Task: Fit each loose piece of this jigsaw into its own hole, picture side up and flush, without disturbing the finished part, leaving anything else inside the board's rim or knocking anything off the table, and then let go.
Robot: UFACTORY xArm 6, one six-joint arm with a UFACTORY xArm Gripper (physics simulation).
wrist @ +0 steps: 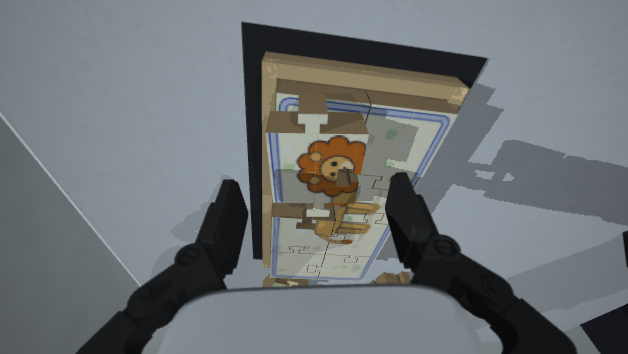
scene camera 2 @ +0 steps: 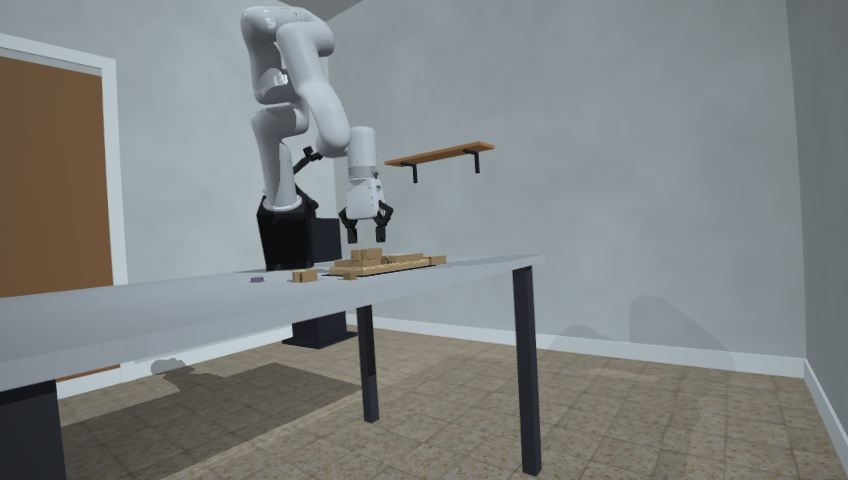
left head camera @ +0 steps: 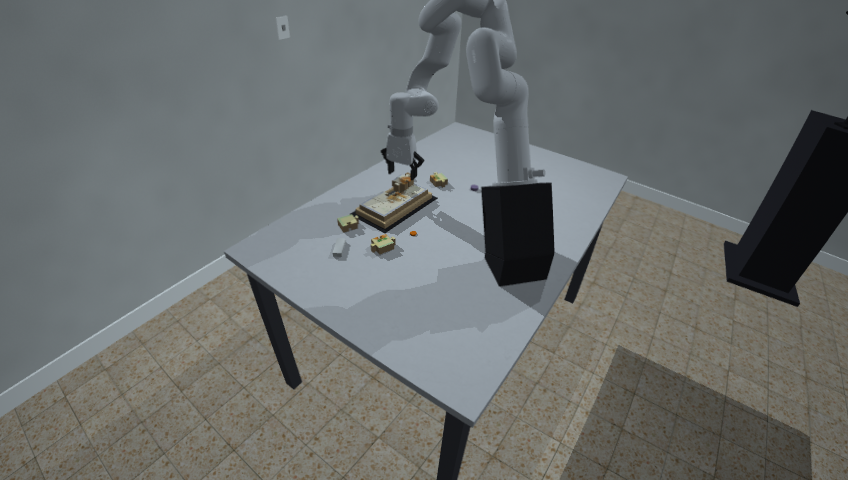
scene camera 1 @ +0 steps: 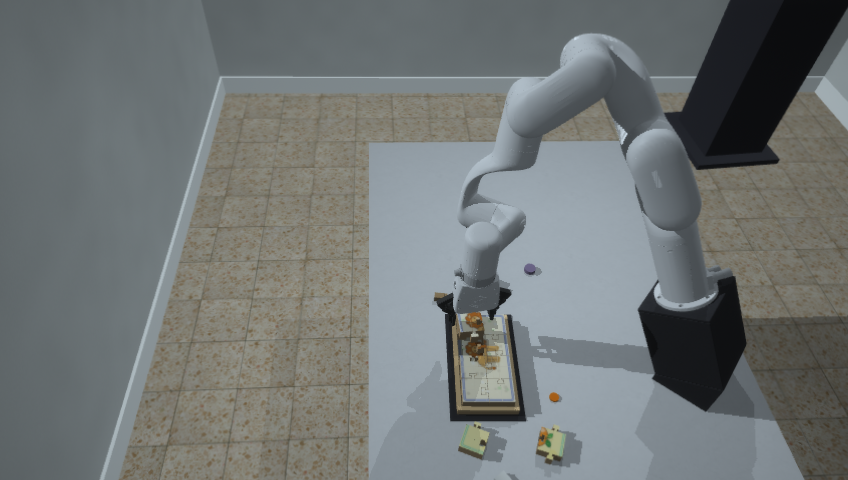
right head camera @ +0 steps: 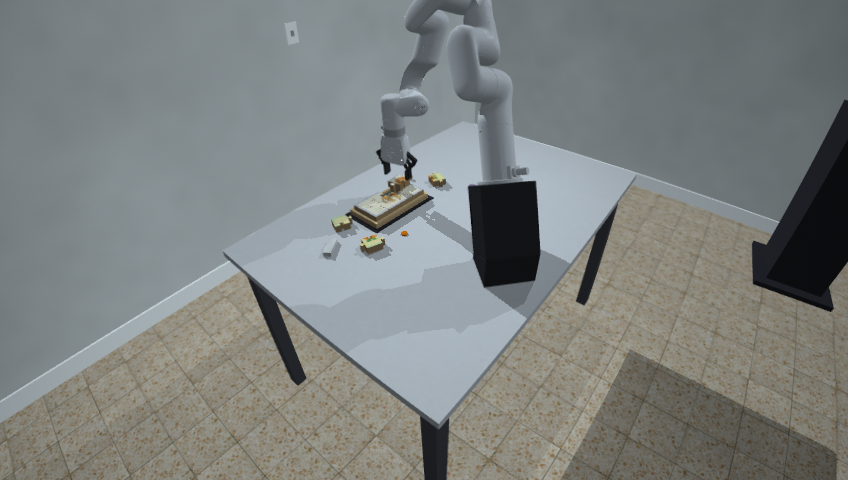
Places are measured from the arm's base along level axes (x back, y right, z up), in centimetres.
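Pixels of known places: gripper, fingertip midpoint: [wrist: 315, 193] [scene camera 2: 366, 242] [left head camera: 402, 175] [scene camera 1: 471, 318] [right head camera: 397, 176]; arm's base, origin of the base link: [scene camera 2: 282, 203] [left head camera: 514, 184] [scene camera 1: 685, 292] [right head camera: 500, 183].
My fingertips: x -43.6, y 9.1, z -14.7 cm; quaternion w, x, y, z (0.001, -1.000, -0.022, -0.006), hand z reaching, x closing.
Ahead of a thing's pixels: the offset from my fingertips to its middle.
The lion-head piece {dx +0.1, dy +0.1, dz -2.8 cm} [wrist: 327, 155] [scene camera 1: 474, 321] [scene camera 2: 371, 253] lies picture side up at the left part of the jigsaw board's far end in the wrist view. It stands higher than the joined pieces around it, with its side walls showing. The board's wooden rim [wrist: 350, 68] [scene camera 1: 487, 409] surrounds the picture. A brown-walled gap shows by the lion piece's near edge; what lies under the piece is hidden. My gripper [wrist: 315, 193] [scene camera 1: 472, 318] [scene camera 2: 366, 240] [left head camera: 402, 174] is open and empty, above the lion piece, with its fingers wide apart.
Green-edged blocks lie off the board: one pale {dx -3.9, dy -25.9, dz -6.7 cm} [scene camera 1: 474, 440] [left head camera: 347, 223], one with orange and green {dx +11.9, dy -29.1, dz -6.7 cm} [scene camera 1: 551, 443] [left head camera: 382, 243], one beyond the board {dx +6.8, dy +15.1, dz -6.7 cm} [left head camera: 439, 179] [right head camera: 436, 179]. An orange disc {dx +16.1, dy -18.3, dz -7.7 cm} [scene camera 1: 554, 396], purple disc {dx +20.6, dy +18.5, dz -7.4 cm} [scene camera 1: 529, 268] and white block {dx +1.2, dy -37.0, dz -7.2 cm} [left head camera: 340, 248] also lie on the table.
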